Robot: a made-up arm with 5 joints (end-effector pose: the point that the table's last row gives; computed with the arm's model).
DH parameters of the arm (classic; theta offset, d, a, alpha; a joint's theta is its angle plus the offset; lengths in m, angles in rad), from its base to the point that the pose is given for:
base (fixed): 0 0.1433 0 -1.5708
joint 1: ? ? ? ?
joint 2: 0 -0.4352 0.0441 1.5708
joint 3: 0 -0.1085 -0.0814 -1.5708
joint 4: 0 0.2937 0.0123 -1.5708
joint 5: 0 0.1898 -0.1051 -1.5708
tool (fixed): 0 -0.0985 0 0
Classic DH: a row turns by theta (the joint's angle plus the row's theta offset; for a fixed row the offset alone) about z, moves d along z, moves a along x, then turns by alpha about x.
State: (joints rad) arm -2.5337 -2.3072 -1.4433 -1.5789 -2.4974
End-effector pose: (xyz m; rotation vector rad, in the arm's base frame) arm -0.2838 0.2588 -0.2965 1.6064 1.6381 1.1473
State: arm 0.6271 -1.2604 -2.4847 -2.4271 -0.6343
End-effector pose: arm 0.5765 0.1578 0.6738 -1.3245 -1.7473 0.7827
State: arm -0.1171 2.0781 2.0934 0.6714 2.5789
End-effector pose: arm -0.2400 0.3576 0.7562 -0.6233 0.1148 -1.5615
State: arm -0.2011 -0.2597 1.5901 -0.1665 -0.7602
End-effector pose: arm -0.2075 -0.3123 0.7344 -0.2410 2.1510 0.2853
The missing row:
joint 1: 0 0.0575 0.07 -1.5708
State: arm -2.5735 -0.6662 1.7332 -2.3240 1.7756
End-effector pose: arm -0.0687 -0.0503 -0.4388 0.6765 -0.8431 2.0607
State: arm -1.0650 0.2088 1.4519 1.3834 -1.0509
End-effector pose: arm -0.6896 0.0871 0.3318 0.6817 1.3121 -1.3930
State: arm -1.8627 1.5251 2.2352 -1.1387 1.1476
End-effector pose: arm -0.5602 0.4167 -0.1096 2.3194 -1.1350 0.6210
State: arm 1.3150 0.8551 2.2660 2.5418 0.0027
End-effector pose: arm 0.7537 0.2633 0.3155 1.9949 -1.1186 -0.2055
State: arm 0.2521 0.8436 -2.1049 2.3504 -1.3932
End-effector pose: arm 0.4336 -0.0983 0.4624 1.8933 -1.0865 -0.2365
